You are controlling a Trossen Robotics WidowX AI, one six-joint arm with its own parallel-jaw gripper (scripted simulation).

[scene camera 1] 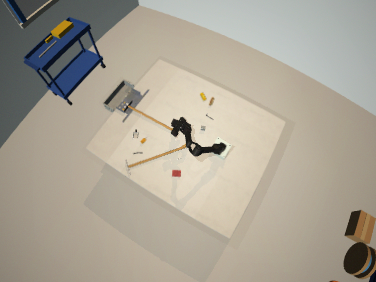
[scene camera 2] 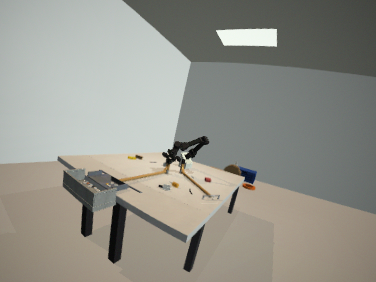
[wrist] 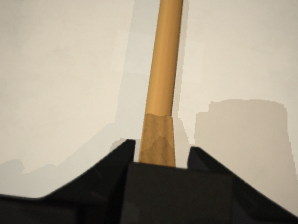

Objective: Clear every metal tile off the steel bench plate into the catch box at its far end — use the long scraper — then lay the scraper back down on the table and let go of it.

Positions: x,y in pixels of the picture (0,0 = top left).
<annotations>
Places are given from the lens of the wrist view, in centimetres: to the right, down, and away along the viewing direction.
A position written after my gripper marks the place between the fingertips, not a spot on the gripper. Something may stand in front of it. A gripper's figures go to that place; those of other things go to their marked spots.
my gripper [wrist: 161,151]: 1, 2, 11
long scraper [wrist: 154,182]: 0, 2, 6
</annotations>
